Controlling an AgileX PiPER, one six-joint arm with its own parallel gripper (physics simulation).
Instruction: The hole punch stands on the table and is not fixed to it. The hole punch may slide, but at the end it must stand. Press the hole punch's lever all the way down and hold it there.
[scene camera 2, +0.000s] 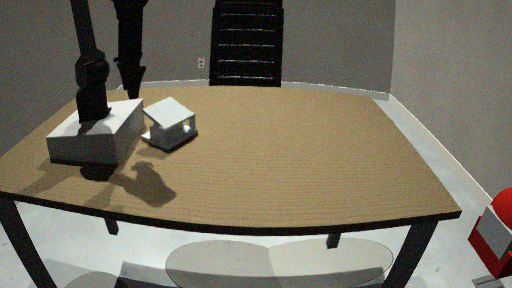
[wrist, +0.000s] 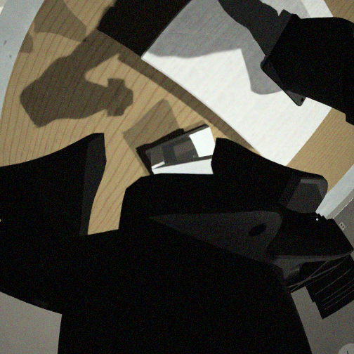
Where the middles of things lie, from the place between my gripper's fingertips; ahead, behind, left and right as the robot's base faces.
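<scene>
Measured from my hand, the flat lever (scene camera 2: 168, 113) is 90 mm below, 110 mm to the left and 80 mm ahead. The hole punch (scene camera 2: 157, 136) sits 110 mm below my hand, and it is also 110 mm to the left of it and 80 mm ahead of it.
</scene>
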